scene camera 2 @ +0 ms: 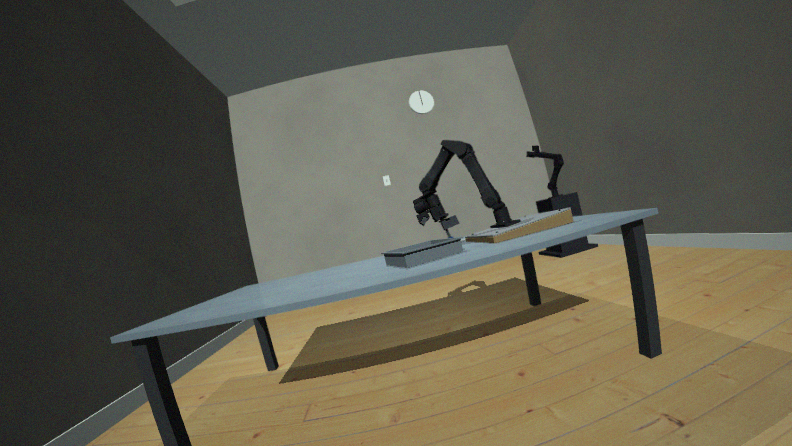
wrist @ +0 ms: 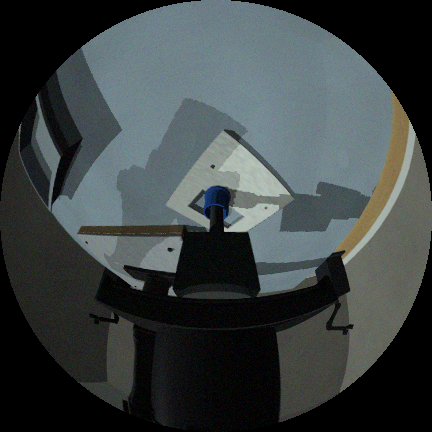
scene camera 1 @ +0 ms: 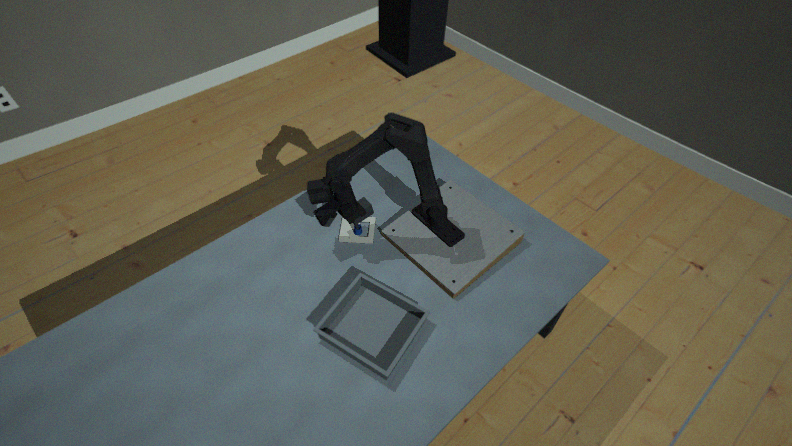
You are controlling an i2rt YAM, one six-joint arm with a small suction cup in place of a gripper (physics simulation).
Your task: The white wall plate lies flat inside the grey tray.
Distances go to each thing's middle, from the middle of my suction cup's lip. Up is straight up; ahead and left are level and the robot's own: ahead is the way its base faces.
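Counting from my suction cup, I find the white wall plate [wrist: 252,186] 10 mm below, 10 mm to the right and 10 mm behind. The grey tray [scene camera 2: 412,255] is 10 mm above my suction cup, 320 mm to the left of it and 180 mm ahead of it.
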